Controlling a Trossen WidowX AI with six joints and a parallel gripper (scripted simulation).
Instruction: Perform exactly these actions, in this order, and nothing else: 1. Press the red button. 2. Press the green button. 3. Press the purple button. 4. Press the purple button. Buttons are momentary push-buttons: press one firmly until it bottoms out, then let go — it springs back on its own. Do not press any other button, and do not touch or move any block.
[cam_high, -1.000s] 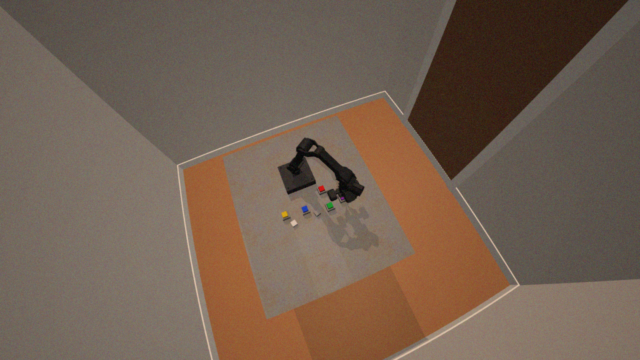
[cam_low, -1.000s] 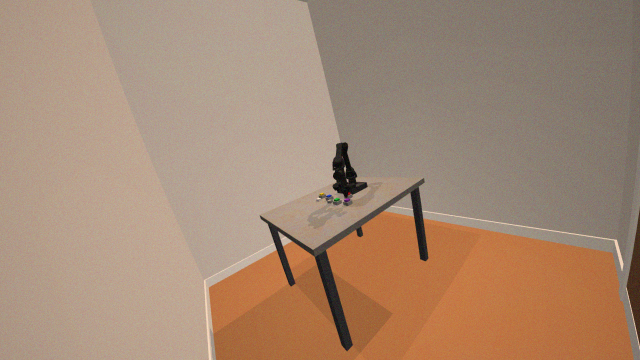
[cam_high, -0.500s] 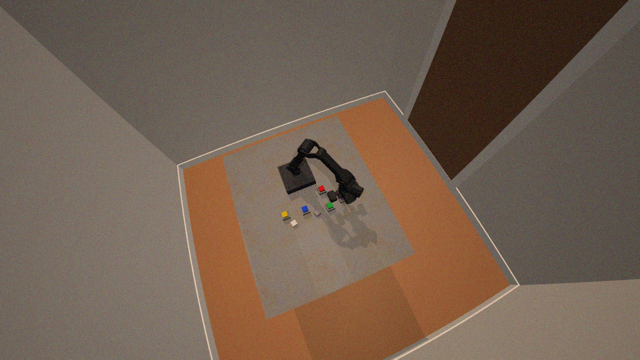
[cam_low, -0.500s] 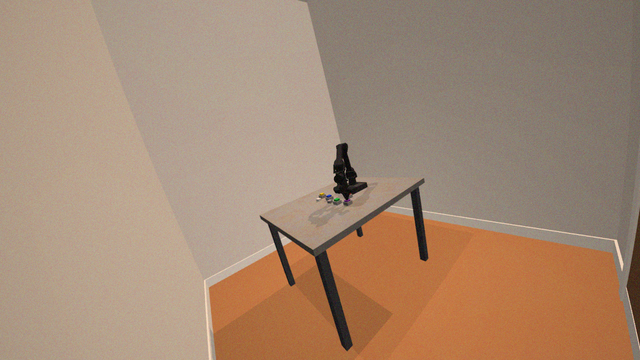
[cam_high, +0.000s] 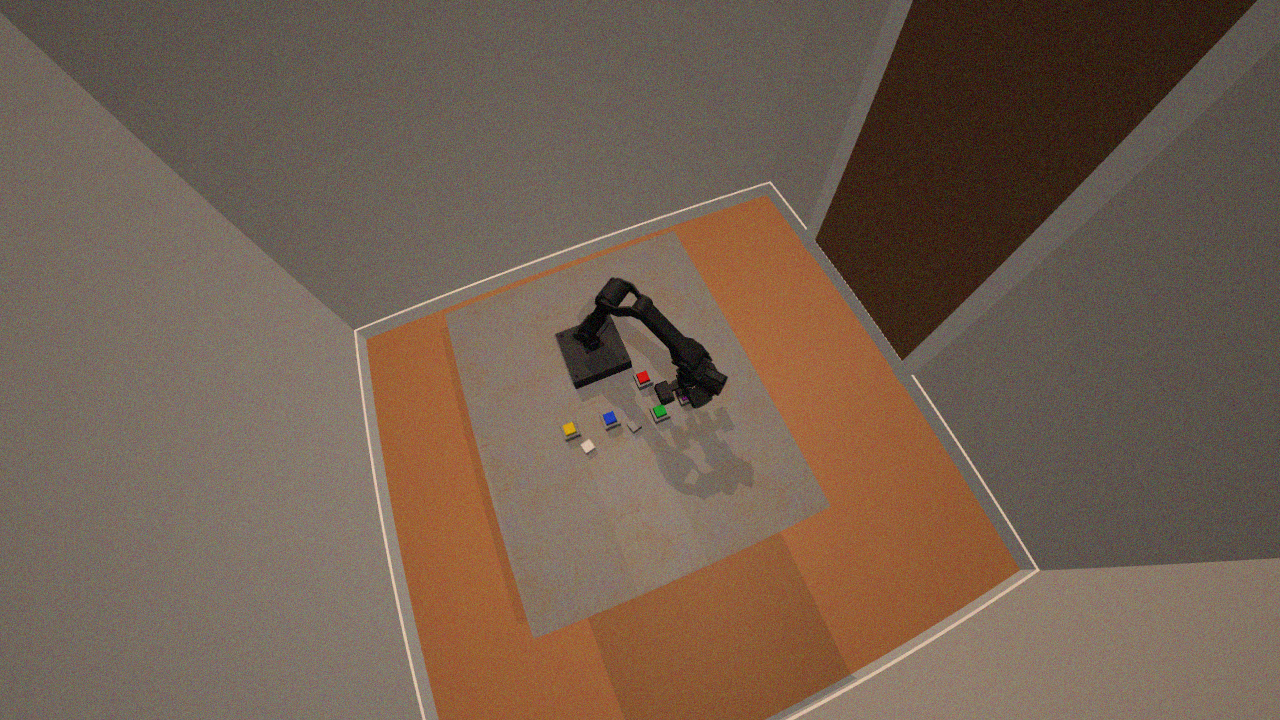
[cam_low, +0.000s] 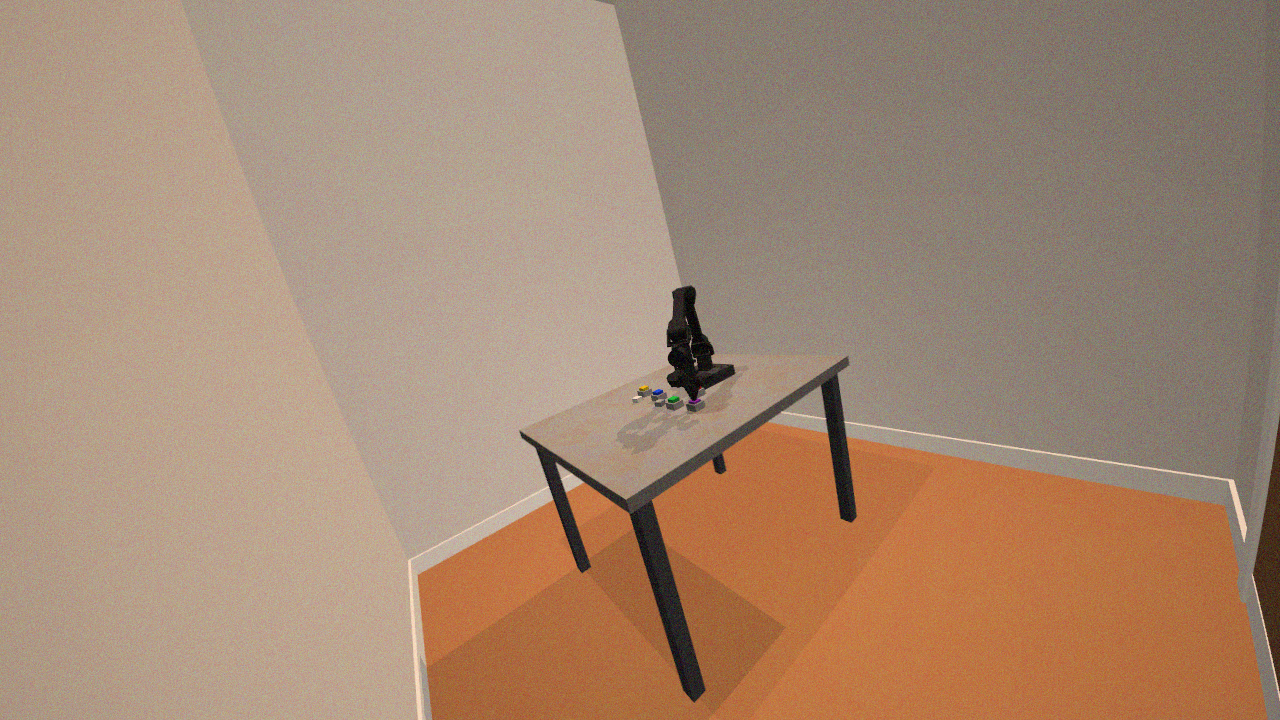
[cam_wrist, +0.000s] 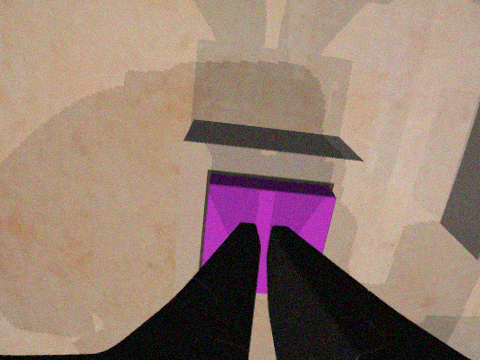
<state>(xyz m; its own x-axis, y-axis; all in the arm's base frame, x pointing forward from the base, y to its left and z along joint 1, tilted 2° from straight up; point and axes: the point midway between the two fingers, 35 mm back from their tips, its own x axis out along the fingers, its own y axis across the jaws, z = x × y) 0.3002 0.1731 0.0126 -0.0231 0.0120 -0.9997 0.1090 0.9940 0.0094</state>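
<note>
Now: gripper tip right at the purple button. From my gripper tip the other things lie so: grey block (180 mm to the right, 20 mm below); green button (10 mm ahead, 100 mm to the right); red button (110 mm behind, 90 mm to the right).
</note>
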